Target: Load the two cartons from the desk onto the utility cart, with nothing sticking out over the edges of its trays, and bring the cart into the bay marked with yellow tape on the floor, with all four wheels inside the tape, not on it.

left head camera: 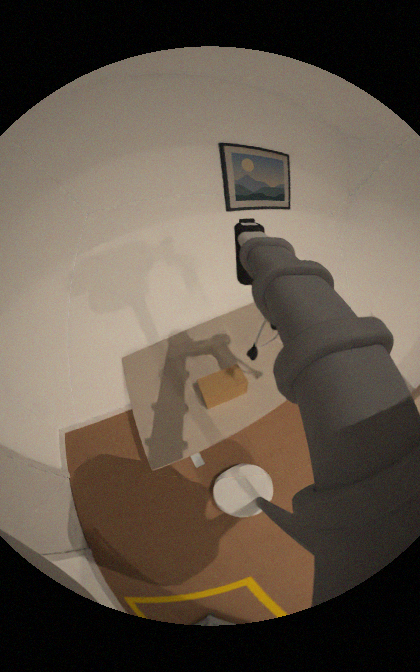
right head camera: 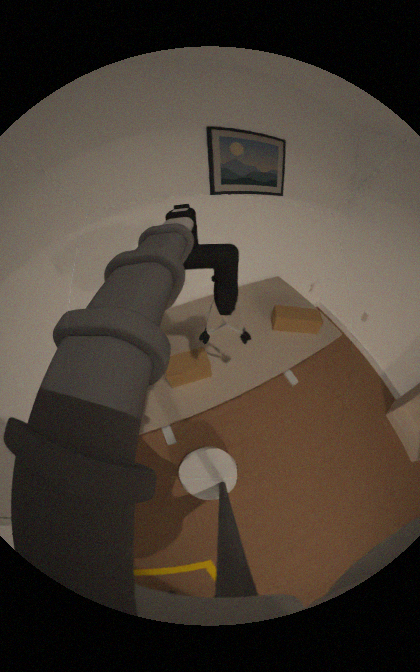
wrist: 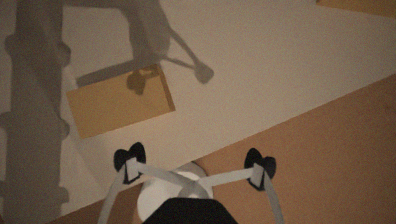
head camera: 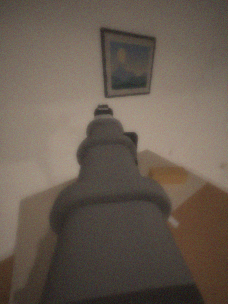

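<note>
My gripper points down with its fingers wide apart and nothing between them. It hangs above the desk. One carton lies flat on the desk, ahead of the fingertips and to their left in the wrist view. The other carton lies near the desk's right end. Yellow tape shows in part on the floor. The cart cannot be made out; a grey sliver inside the tape is too cut off to identify.
The telescoping arm reaches out over the desk. A white disc shows low down in front of the desk. A pale box-like piece stands at the right wall. A framed picture hangs behind the desk.
</note>
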